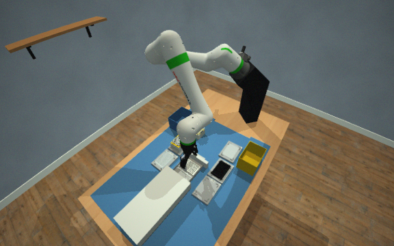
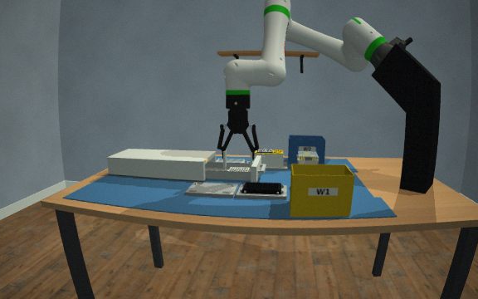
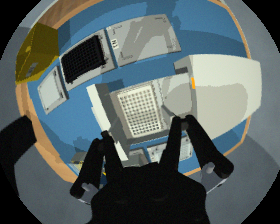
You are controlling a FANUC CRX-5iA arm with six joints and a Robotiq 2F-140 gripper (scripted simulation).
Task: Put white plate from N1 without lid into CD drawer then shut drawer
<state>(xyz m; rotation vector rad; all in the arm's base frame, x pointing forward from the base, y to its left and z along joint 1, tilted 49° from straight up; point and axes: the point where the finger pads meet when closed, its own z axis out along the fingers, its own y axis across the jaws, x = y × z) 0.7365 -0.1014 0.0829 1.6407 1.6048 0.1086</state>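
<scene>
Now: the drawer 4 cm below my hand, 3 cm ahead of it and 1 cm to the right of it. Round my hand: yellow-topped tip box: 16 cm to the right, 16 cm behind, 1 cm below; grey nest N1: 17 cm to the left, 10 cm ahead, 6 cm below; yellow bin W1: 38 cm to the left, 21 cm behind, 3 cm below.
</scene>
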